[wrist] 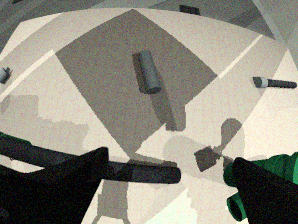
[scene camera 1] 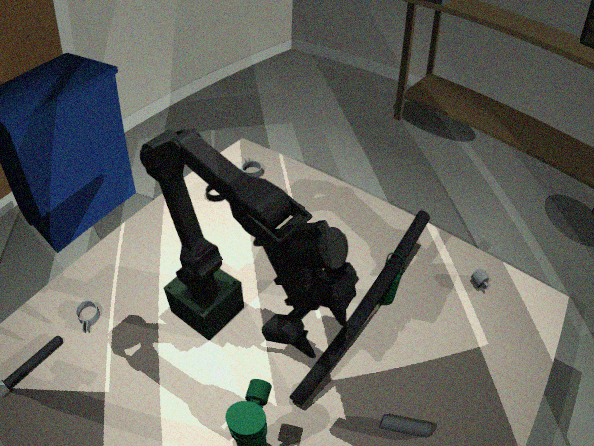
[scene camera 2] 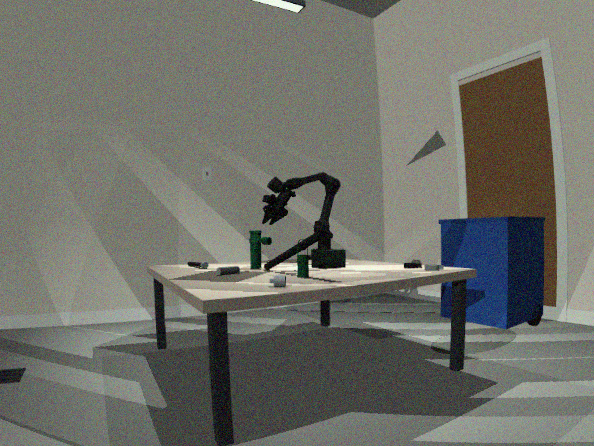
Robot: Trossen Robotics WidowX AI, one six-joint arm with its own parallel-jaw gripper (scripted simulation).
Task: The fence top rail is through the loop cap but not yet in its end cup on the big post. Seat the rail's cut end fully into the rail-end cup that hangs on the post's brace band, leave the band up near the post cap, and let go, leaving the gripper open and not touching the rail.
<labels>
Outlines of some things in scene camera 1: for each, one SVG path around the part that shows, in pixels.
My gripper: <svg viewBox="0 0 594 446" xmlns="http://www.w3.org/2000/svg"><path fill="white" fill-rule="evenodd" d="M352 264L344 261L338 268L325 268L324 270L302 268L295 273L286 275L276 274L277 277L273 280L276 285L282 285L287 295L287 298L284 300L286 306L292 306L294 309L288 315L276 314L263 325L262 334L266 340L290 344L302 351L306 356L315 359L315 352L306 338L308 330L304 330L305 326L301 319L311 310L317 310L320 306L324 306L331 310L341 326L346 326L346 309L353 297L356 296L355 284L359 279Z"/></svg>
A dark top rail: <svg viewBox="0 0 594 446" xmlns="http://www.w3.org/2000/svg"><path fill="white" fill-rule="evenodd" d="M428 213L420 210L416 214L407 233L394 251L398 255L392 254L371 288L369 288L359 305L355 308L346 326L340 330L323 355L317 360L314 367L304 377L292 395L290 395L289 398L302 406L335 365L336 361L342 356L346 347L377 306L390 283L403 266L403 262L411 250L413 250L420 234L424 231L426 224L430 220Z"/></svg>
</labels>
